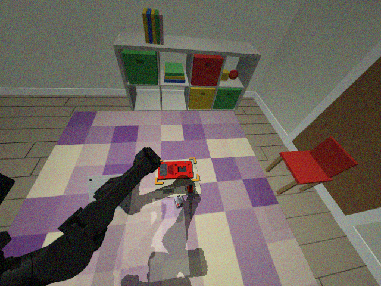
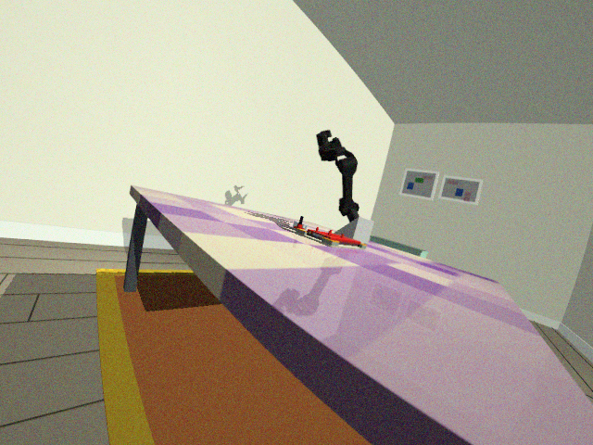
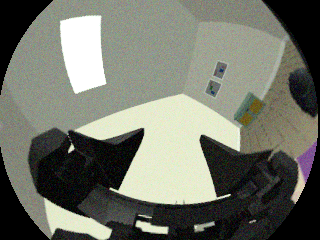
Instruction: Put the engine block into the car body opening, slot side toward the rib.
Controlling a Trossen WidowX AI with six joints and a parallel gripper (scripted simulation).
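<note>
Right now my gripper tip is 40 cm short of the engine block, 24 cm to the right of it and 53 cm above it.
</note>
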